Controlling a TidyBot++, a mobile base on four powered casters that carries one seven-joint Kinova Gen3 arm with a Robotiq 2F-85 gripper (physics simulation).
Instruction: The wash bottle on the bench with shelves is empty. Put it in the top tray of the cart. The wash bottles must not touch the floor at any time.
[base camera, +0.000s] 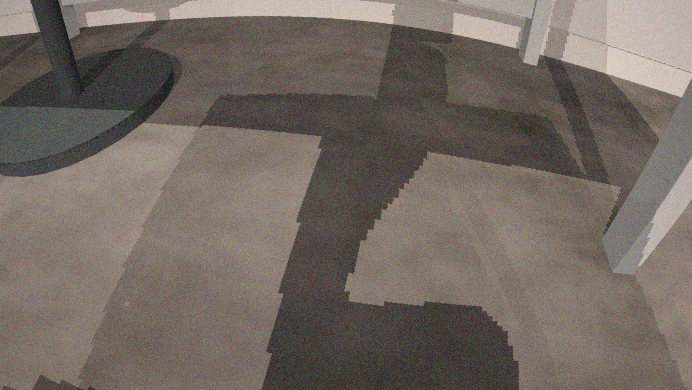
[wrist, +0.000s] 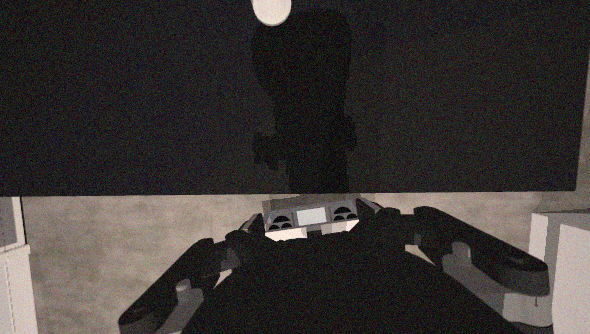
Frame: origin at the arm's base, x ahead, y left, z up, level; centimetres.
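Seen in the pictures: gripper, between the fingertips: (wrist: 309, 216).
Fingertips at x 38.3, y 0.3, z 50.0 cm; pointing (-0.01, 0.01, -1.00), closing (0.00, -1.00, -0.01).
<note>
Offsets run from my fingertips to a thing's top centre. "*": to the spot under its first point. Level surfaces: height alone.
In the wrist view, the pale rounded end of a white object {* dx +26.5, dy +0.7, dz -10.7 cm} (wrist: 272, 11) shows at the top edge, over the dark bench top. It looks like the base of the wash bottle; its upper part is out of view. My gripper (wrist: 309, 216) is open, with its fingertips wide apart near the front edge of the dark top {dz -13.5 cm} (wrist: 150, 115). The white object is beyond the fingertips, slightly left of their middle, and is not between them. The cart cannot be made out in either view.
In the base camera, a light grey leg {* dx -1.3, dy -36.2, dz -78.5 cm} (base camera: 650, 200) stands at right, another leg {* dx +60.1, dy -46.6, dz -81.4 cm} (base camera: 535, 35) farther back, and a dark round pedestal (base camera: 85, 125) at left. In the wrist view, white furniture (wrist: 15, 290) is at lower left and a white box-like unit (wrist: 572, 270) at lower right.
</note>
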